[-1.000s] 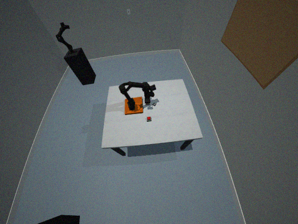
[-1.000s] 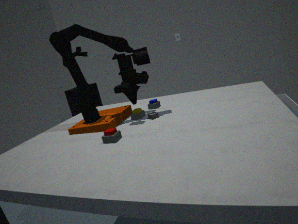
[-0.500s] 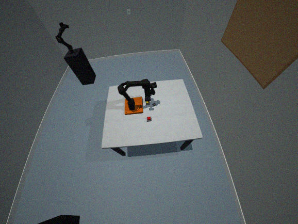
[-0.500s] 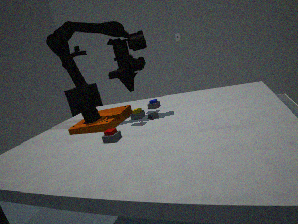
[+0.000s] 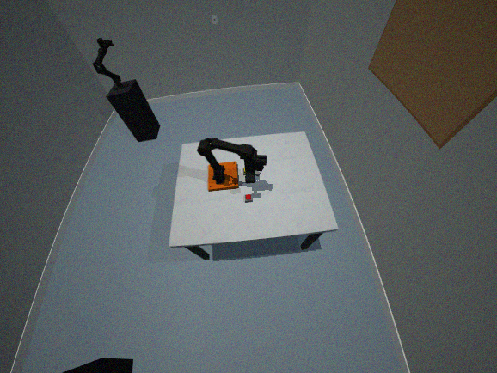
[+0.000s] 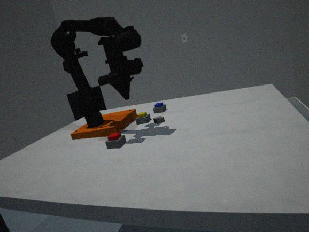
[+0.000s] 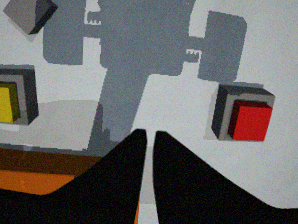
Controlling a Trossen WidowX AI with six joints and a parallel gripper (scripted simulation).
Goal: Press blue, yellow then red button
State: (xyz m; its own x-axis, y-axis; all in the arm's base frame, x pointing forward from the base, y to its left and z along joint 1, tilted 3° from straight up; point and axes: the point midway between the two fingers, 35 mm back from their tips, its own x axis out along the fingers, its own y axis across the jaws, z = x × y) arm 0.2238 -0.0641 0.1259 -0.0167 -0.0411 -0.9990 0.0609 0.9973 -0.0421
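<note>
The red button is 3 cm behind my gripper tip, 10 cm to the right of it and 10 cm below it. From my gripper tip the other things lie so: yellow button 2 cm behind, 13 cm to the left, 10 cm below; then blue button 1 cm ahead, 27 cm to the left, 10 cm below; then small grey block 6 cm ahead, 10 cm to the left, 12 cm below.
</note>
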